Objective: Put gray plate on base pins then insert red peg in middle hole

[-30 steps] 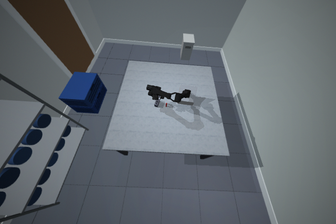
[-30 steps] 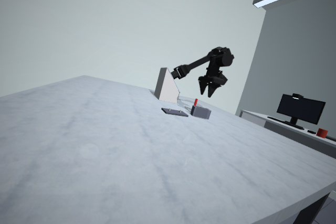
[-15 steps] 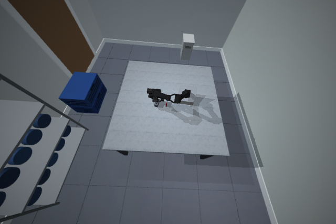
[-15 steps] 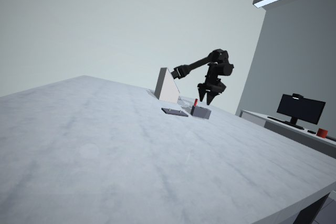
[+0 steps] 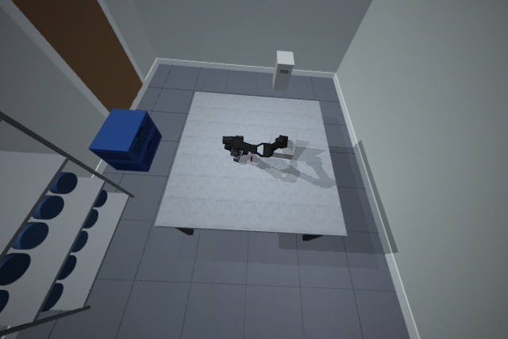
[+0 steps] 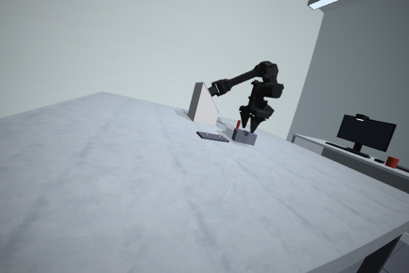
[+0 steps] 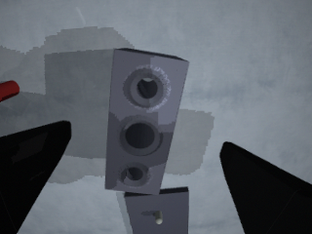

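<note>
My gripper tip is now 20 mm above the gray plate and 10 mm past it. Round my gripper tip: red peg (120 mm behind, 20 mm to the left, 20 mm below).
</note>
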